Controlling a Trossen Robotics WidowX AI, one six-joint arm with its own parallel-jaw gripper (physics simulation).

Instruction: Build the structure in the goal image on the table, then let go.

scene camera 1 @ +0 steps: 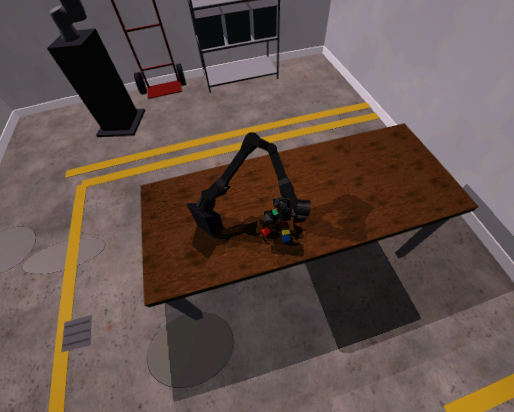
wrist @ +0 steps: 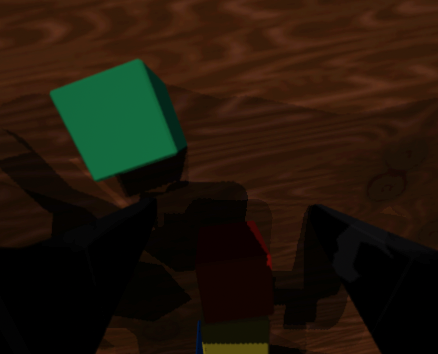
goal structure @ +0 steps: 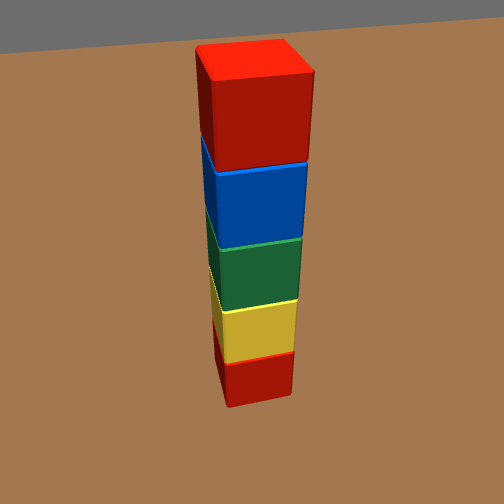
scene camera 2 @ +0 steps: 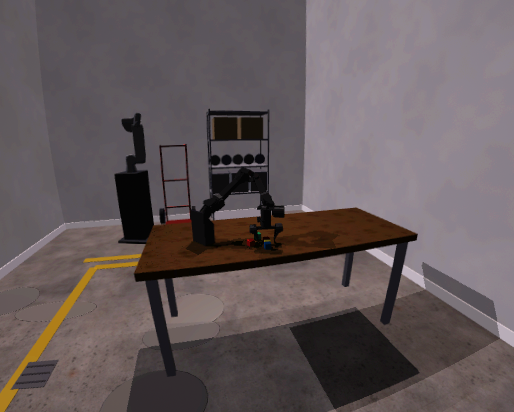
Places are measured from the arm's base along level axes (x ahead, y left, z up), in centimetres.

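Pixels of known places: gripper, between the fingertips: [scene camera 1: 284, 222] [wrist: 234, 208]; arm's base, origin of its link: [scene camera 1: 203, 208] [scene camera 2: 202, 216].
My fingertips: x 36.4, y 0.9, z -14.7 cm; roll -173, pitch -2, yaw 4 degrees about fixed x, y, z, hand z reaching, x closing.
Observation:
For each thing: its top centre in the pictures, then the offset to it from my fingertips. Level surfaces: height alone.
- green block, centre of its top: [wrist: 114, 124] [scene camera 1: 273, 212] [scene camera 2: 257, 233] dx -5.1, dy +3.9, dz +3.2 cm
- shaded red block, centre of its top: [wrist: 236, 292] dx +0.1, dy -2.6, dz +3.2 cm
- yellow block, centre of its top: [wrist: 236, 351] [scene camera 1: 286, 231] dx +0.6, dy -6.2, dz +3.2 cm
- blue block, centre of its top: [scene camera 1: 286, 237] [scene camera 2: 267, 242] dx +0.6, dy -9.6, dz +3.2 cm
- wooden table, height of its surface: dz -0.1 cm
A green block [wrist: 117, 120] [scene camera 1: 275, 212] [scene camera 2: 258, 235] is at upper left in the wrist view, with a dark shape below it, either a block or a shaded side. A shaded red block [wrist: 235, 287] lies between and below the fingertips in the wrist view, in line with a yellow block [wrist: 235, 349] [scene camera 1: 285, 232] and a blue block [wrist: 199, 342] [scene camera 1: 286, 239] [scene camera 2: 267, 245]. Another red block [scene camera 1: 266, 232] [scene camera 2: 250, 242] lies apart on the arm-base side. My gripper [wrist: 234, 208] [scene camera 2: 266, 241] is open and empty, pointing down low over the row.
The wooden table [scene camera 1: 360, 160] [scene camera 2: 350, 225] carries the arm's base [scene camera 1: 206, 220] [scene camera 2: 203, 227] to the left of the blocks. The table's front edge runs close by the blue block. A shelf rack [scene camera 2: 208, 150], a red hand truck [scene camera 2: 161, 180] and a black pedestal [scene camera 2: 134, 205] stand behind.

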